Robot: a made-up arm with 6 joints. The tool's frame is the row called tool.
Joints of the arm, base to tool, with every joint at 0 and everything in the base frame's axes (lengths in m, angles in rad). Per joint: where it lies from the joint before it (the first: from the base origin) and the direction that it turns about. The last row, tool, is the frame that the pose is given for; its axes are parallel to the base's.
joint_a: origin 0.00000 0.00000 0.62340 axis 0 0 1
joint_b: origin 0.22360 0.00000 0.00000 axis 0 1 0
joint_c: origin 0.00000 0.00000 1.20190 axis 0 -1 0
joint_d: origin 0.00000 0.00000 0.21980 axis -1 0 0
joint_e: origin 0.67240 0.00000 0.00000 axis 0 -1 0
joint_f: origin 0.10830 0.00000 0.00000 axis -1 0 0
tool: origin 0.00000 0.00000 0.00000
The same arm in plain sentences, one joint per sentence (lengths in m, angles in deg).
The arm has six revolute joints in a row. What follows holds with every joint at zero, and every direction is one of the base frame's.
Joint 1 is mounted 0.6234 m along +z from the base frame's origin and rotates about +z.
Joint 2 is mounted 0.2236 m along +x from joint 1 and rotates about +y.
Joint 3 is mounted 1.2019 m along +z from joint 2 and rotates about -y.
Joint 4 is mounted 0.2198 m along +z from joint 3 and rotates about -x.
Joint 5 is mounted 0.6724 m along +x from joint 4 and rotates about -y.
Joint 6 is mounted 0.1083 m along +x from joint 5 and rotates about -x.
The tool frame, which is the frame that the pose is given for, is mounted at the same point as joint 6; its axes are parallel to the base frame's.

